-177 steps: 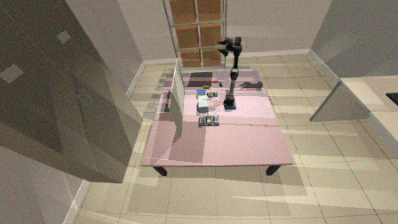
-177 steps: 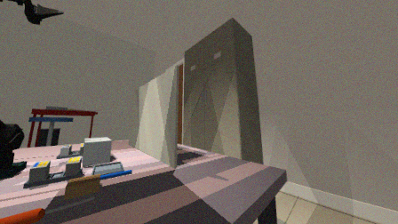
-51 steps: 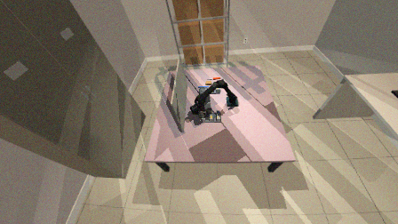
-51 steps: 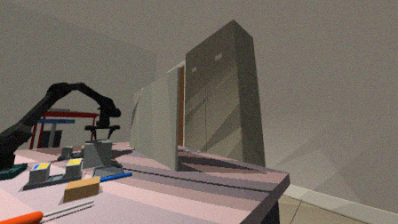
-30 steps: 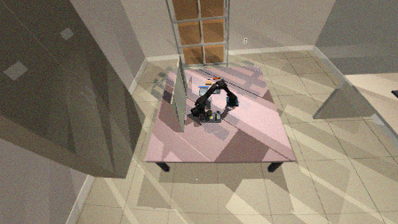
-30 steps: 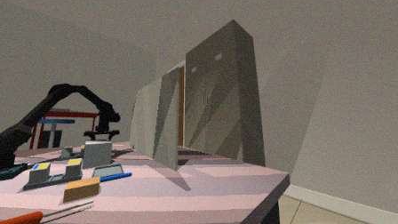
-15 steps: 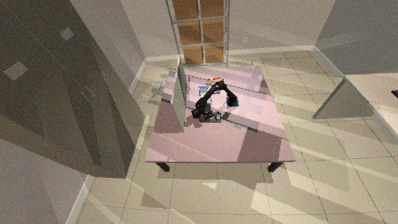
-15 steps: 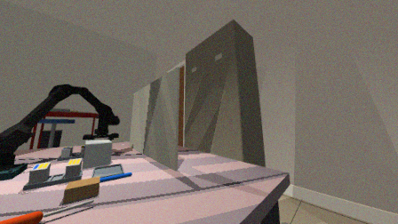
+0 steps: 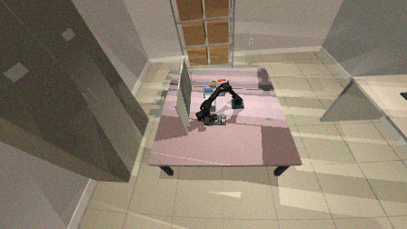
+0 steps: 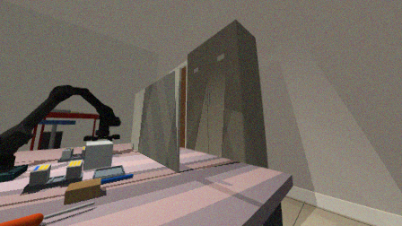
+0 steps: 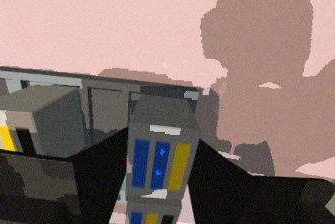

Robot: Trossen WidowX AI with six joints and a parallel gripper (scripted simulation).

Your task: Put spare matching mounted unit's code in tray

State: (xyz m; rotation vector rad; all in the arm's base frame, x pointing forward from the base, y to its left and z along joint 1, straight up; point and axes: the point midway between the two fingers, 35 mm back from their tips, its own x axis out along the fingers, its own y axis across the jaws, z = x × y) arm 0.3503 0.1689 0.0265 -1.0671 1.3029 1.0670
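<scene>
Now: gripper tip 60 mm past the grey tray, 410 mm to the left of it and 10 mm above it. The rest, counted from my gripper tip: grey spare block (20 mm above); grey upright panel (180 mm ahead, 250 mm to the right, 210 mm above); brown block (150 mm behind, 530 mm to the right).
</scene>
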